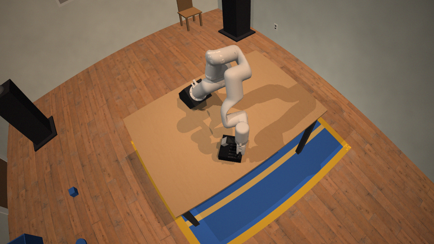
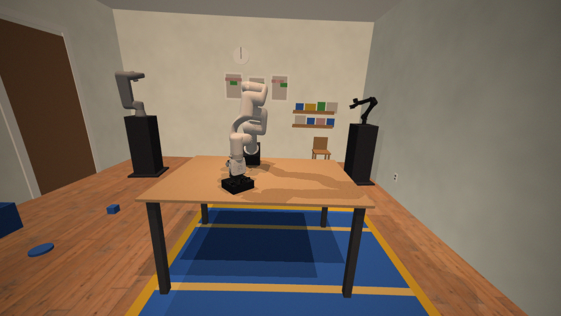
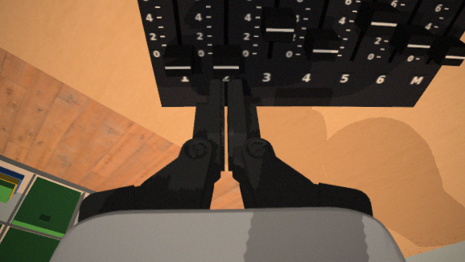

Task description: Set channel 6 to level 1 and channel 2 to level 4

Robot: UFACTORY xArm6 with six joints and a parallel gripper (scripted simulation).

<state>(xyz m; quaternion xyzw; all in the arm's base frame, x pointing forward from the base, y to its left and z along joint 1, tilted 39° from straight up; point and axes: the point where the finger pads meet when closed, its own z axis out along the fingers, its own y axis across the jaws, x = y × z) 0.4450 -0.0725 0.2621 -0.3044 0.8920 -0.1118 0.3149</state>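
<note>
My gripper is now 8 cm past the channel 6 fader cap, 5 cm to the right of it and 1 cm above it. From my hand the other things lie so: channel 2 fader cap: 2 cm to the right, 2 cm behind, 1 cm below.
</note>
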